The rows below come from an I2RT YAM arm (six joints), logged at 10 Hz.
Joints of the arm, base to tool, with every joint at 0 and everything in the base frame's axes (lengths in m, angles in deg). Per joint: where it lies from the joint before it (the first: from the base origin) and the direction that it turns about. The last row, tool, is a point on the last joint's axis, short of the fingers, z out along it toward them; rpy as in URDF.
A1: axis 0 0 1 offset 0 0 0.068
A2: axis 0 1 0 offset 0.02 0.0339 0.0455
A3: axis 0 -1 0 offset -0.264 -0.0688 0
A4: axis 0 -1 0 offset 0.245 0.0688 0.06
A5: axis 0 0 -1 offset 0.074 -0.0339 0.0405
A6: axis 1 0 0 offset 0.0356 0 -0.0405
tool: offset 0 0 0 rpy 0 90 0
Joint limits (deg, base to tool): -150..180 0..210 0..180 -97..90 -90..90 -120..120
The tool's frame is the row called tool.
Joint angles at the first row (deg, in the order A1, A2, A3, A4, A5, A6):
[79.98 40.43 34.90 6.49 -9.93 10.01]
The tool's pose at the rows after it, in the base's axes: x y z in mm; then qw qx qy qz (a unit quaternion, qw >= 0):
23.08, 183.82, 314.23, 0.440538, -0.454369, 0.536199, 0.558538
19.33, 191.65, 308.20, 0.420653, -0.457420, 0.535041, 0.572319
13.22, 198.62, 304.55, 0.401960, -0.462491, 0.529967, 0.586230
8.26, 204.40, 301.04, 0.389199, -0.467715, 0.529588, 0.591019
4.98, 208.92, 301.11, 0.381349, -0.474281, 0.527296, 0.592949
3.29, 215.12, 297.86, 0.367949, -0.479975, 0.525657, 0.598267
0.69, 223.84, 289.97, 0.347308, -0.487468, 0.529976, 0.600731
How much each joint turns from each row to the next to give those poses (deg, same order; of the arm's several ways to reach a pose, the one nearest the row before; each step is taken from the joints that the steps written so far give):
[0.70 1.93 -1.41 3.08 -1.40 1.59]
[1.32 2.11 -0.79 2.73 -0.88 1.67]
[1.93 1.93 -0.35 2.37 -0.53 1.32]
[1.59 1.67 -0.09 1.24 0.17 0.61]
[0.96 1.32 0.61 0.26 -0.17 0.01]
[0.35 1.93 0.09 1.40 -1.23 0.61]
[0.62 2.82 -0.18 1.59 -1.15 0.97]

